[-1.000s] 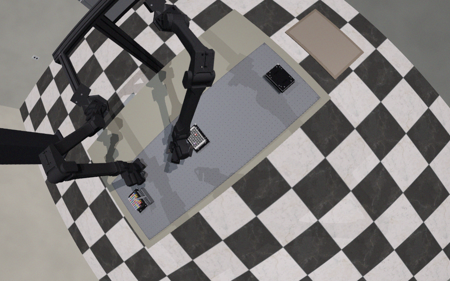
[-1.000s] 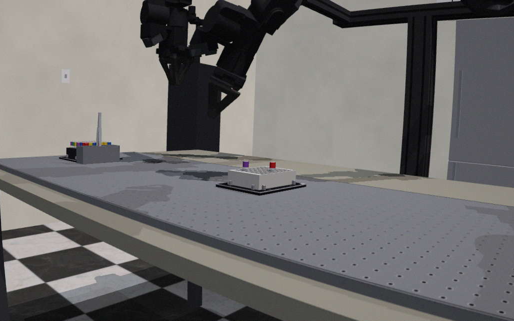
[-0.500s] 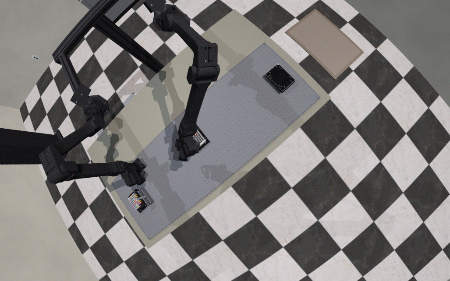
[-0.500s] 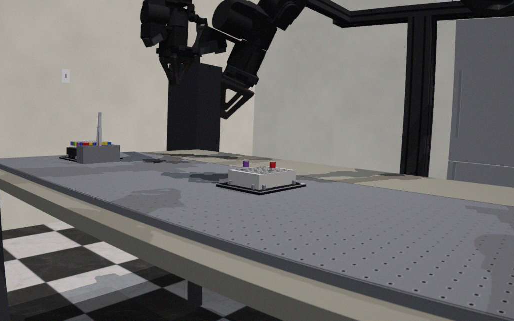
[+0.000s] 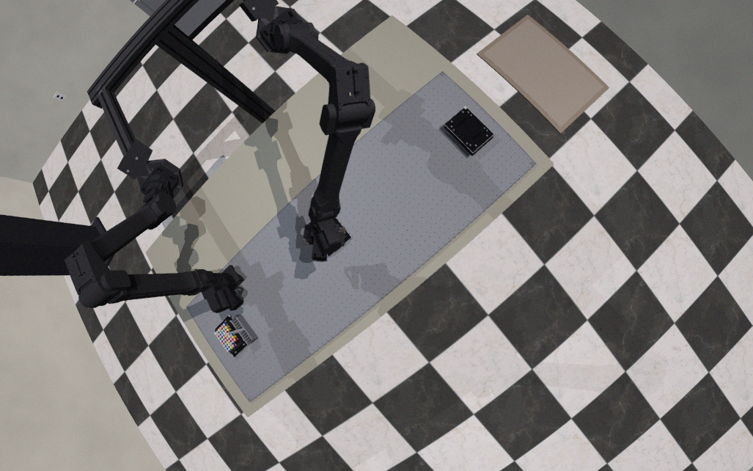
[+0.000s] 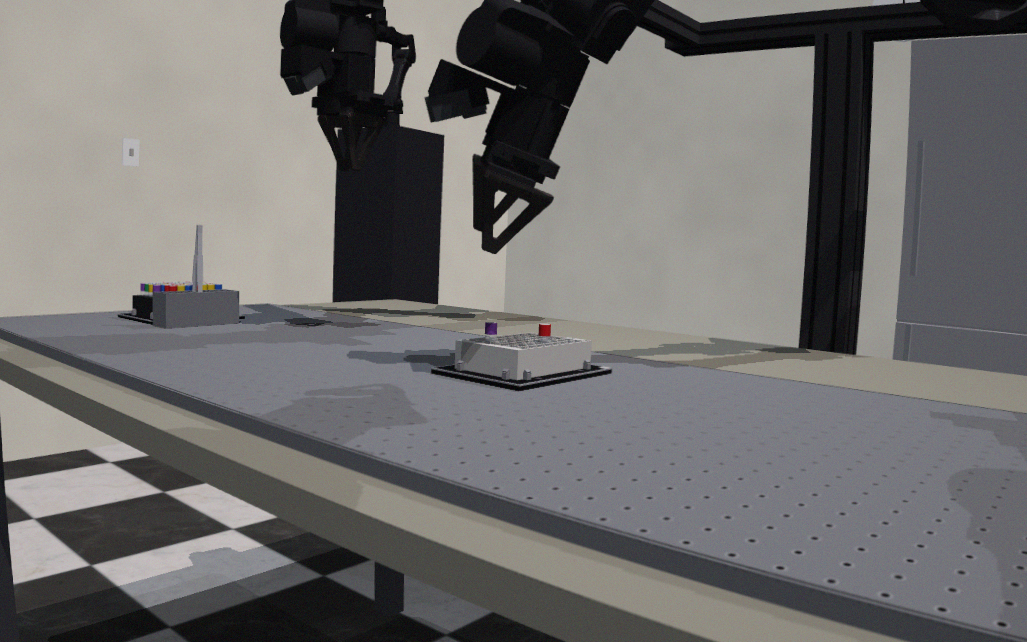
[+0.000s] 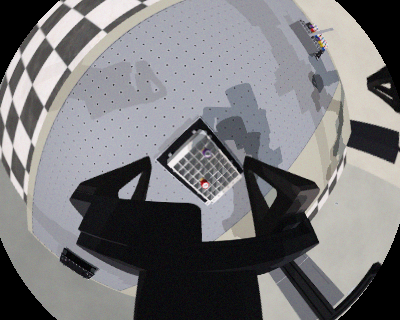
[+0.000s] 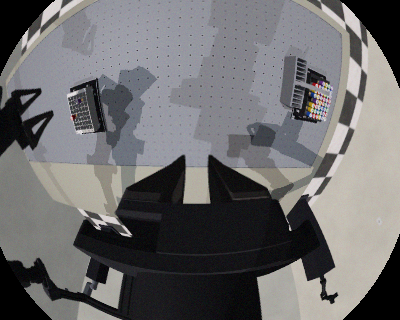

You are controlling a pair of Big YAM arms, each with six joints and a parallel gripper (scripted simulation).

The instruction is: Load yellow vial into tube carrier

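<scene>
Right now my left hand is 13 cm above the white tube carrier TC, 7 cm past it and 1 cm to the right of it. Round my left hand: grey holder H1 (56 cm to the right, 14 cm below, 7 cm behind).
</scene>
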